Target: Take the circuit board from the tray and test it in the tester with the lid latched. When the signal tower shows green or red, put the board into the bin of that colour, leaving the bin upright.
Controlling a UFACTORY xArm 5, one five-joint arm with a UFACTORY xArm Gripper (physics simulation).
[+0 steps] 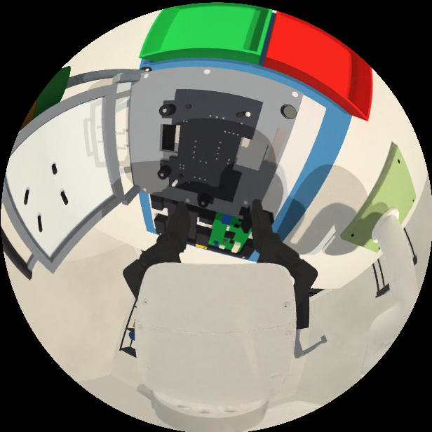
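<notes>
The tester (175,76) lies ahead, with a grey top plate, dark recess, small pale dots and black posts. Its framed clear lid (82,150) stands open at the left. My gripper (219,210) is partly open over the tester's front edge, its black fingers apart and gripping no visible thing. Green circuitry (231,234) shows below and between them, in the tester's open front part. I cannot tell whether the board to be tested lies in the dark recess. The green bin (205,30) and red bin (320,62) stand upright behind the tester. No tray is clearly recognizable.
A dark green and orange object (55,92) shows at the left edge; I cannot tell whether it is the signal tower. A light green plate (395,185) is at the right, with a white curved arm part (397,255) in front. Shadows cross the tester's right side.
</notes>
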